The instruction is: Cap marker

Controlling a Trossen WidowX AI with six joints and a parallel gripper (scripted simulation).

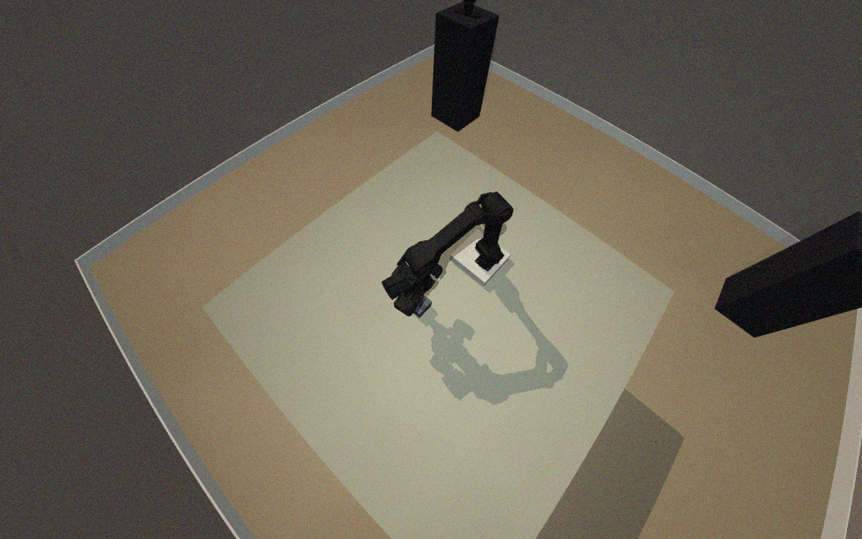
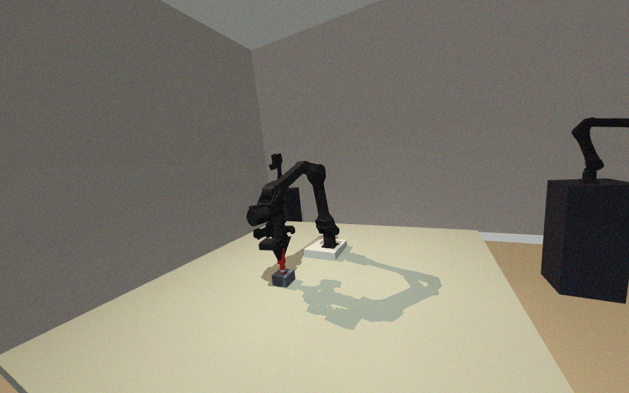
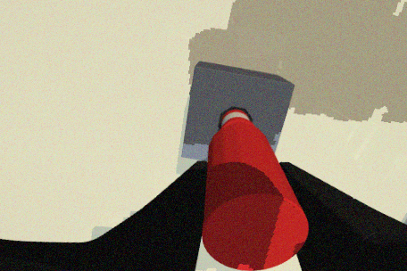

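The holder block is 8 cm below my gripper tip. From my gripper tip the other things lie so: red cap (1 cm above).
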